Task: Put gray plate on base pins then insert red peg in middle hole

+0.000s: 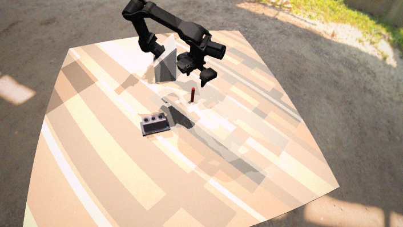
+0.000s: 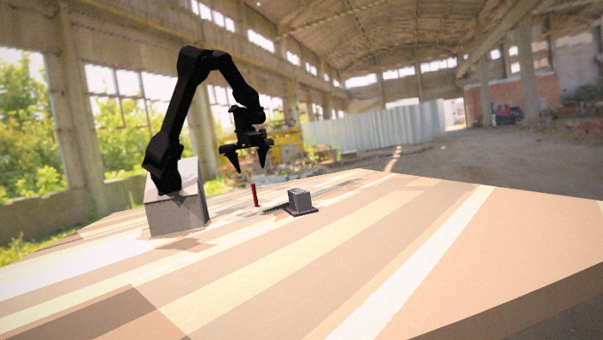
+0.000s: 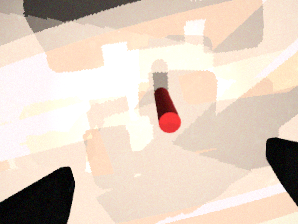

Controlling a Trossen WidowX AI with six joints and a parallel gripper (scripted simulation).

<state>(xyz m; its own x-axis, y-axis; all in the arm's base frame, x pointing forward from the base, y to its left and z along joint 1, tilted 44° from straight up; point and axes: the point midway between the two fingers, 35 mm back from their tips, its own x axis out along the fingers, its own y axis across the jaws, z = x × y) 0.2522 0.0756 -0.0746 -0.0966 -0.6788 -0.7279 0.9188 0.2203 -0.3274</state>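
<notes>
Right now my gripper tip is 9 cm above the red peg. Also, from my gripper tip: gray plate (20 cm to the right, 10 cm ahead, 8 cm below); base (20 cm to the right, 12 cm below, 10 cm ahead).
</notes>
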